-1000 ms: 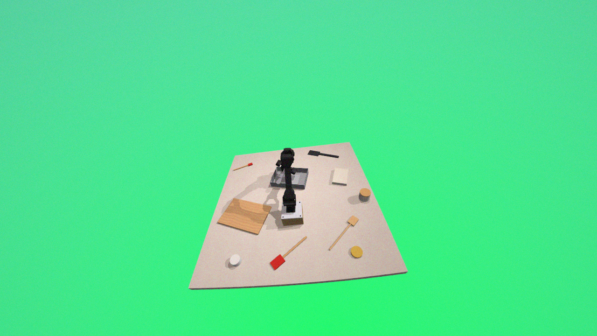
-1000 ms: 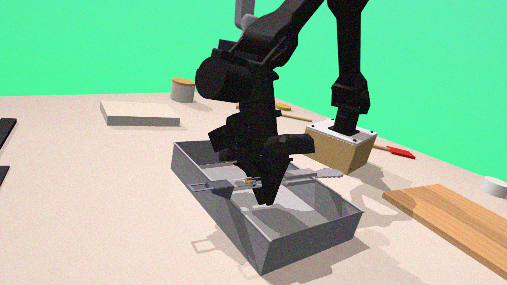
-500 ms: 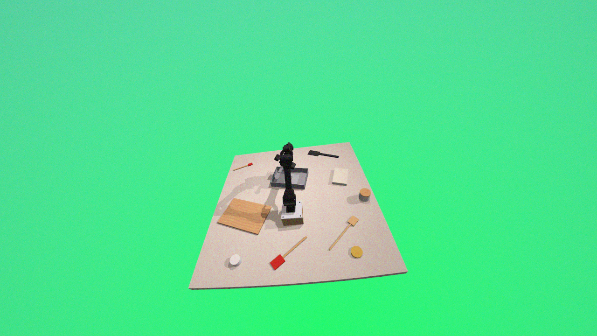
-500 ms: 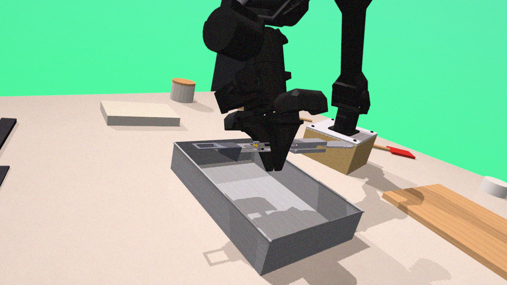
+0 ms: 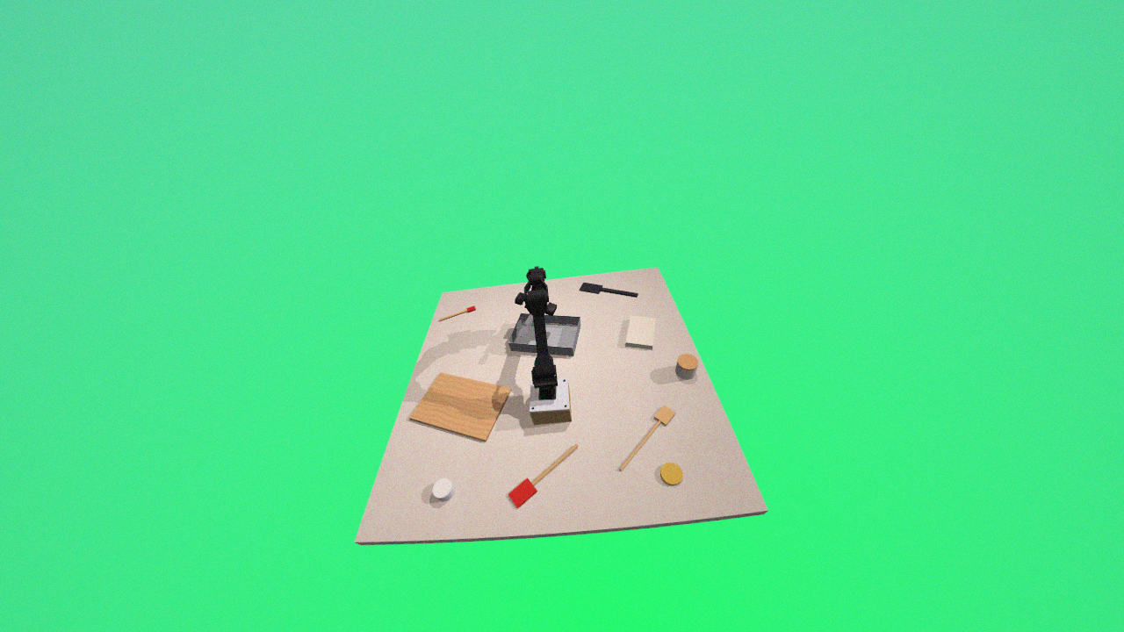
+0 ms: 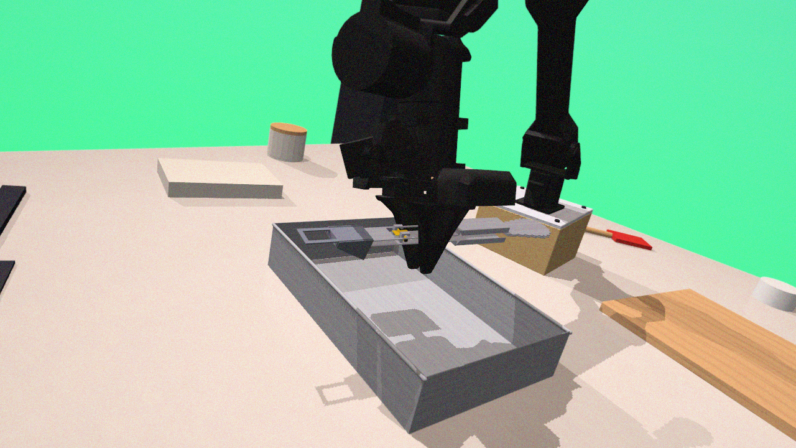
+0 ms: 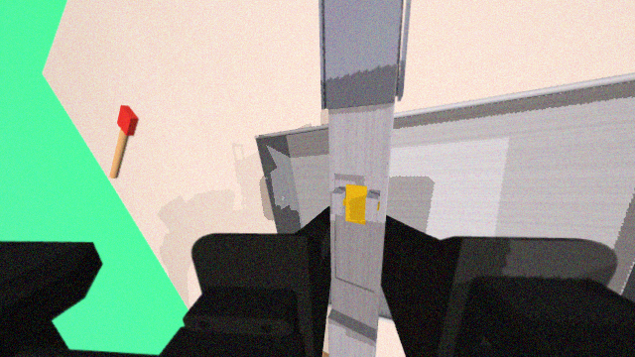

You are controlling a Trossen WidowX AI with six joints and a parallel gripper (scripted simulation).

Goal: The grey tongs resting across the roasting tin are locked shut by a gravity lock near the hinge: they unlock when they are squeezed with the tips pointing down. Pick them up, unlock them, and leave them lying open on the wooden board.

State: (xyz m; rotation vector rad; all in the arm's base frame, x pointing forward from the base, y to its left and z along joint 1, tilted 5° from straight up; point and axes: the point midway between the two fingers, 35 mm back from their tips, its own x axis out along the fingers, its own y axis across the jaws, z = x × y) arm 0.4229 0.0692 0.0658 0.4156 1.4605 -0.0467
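Now: gripper tip 40 mm below the yellow lock piece, 20 mm to the left of it and 20 mm short of it. The rest, counted from my gripper tip: black spatula (360 mm to the right, 270 mm ahead, 90 mm below); then cream block (490 mm to the right, 80 mm below, 80 mm behind); then grey roasting tin (70 mm below, 50 mm to the right, 50 mm behind).
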